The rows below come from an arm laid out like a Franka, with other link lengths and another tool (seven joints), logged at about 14 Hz.
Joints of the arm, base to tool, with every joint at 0 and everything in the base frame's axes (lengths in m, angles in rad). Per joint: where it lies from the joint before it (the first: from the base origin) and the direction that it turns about. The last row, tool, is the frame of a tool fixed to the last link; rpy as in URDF.
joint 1: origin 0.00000 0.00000 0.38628 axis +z
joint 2: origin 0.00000 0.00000 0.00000 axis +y
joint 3: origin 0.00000 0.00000 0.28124 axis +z
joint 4: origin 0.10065 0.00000 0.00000 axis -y
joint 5: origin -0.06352 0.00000 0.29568 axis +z
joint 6: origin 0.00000 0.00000 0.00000 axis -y
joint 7: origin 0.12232 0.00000 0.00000 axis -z
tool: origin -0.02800 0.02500 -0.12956 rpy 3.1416 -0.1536 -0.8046
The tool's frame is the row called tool.
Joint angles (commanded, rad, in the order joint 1, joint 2, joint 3, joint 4, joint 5, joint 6, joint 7), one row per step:
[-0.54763 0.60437 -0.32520 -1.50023 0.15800 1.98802 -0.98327]
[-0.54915 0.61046 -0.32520 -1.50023 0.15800 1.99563 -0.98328]
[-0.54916 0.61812 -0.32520 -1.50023 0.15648 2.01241 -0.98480]
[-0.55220 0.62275 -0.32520 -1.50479 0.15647 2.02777 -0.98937]
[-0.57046 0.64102 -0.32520 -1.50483 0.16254 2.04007 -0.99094]
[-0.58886 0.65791 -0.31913 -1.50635 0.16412 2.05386 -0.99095]
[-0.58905 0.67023 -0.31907 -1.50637 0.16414 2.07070 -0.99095]
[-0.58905 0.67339 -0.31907 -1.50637 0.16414 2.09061 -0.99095]
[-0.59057 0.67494 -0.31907 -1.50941 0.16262 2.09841 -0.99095]
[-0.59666 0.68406 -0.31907 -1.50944 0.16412 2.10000 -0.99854]
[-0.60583 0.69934 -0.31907 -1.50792 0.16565 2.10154 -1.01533]
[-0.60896 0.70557 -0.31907 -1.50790 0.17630 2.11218 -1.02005]
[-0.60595 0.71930 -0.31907 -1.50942 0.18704 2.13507 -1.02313]
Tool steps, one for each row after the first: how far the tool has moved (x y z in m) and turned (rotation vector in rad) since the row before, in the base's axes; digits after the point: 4 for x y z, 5 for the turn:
[-0.0002 -0.0013 -0.0030 -0.00276 0.00045 -0.00117]
[0.0010 -0.0017 -0.0031 -0.00976 -0.00293 0.00305]
[-0.0013 -0.0023 -0.0031 -0.00592 -0.00266 0.00146]
[-0.0078 -0.0078 -0.0098 0.00329 0.00368 -0.01912]
[-0.0061 -0.0057 -0.0099 0.00320 0.00374 -0.01393]
[0.0006 -0.0013 -0.0059 -0.00660 0.00021 0.00079]
[0.0015 -0.0020 -0.0003 -0.01420 -0.00922 0.00117]
[-0.0009 -0.0010 -0.0013 -0.00389 -0.00031 -0.00082]
[-0.0035 -0.0023 -0.0052 0.00516 0.00556 0.00075]
[-0.0053 -0.0036 -0.0083 0.00847 0.00945 0.00711]
[-0.0007 -0.0017 -0.0029 0.00009 -0.00851 -0.00376]
[0.0022 0.0001 -0.0069 -0.00473 -0.00833 0.00095]

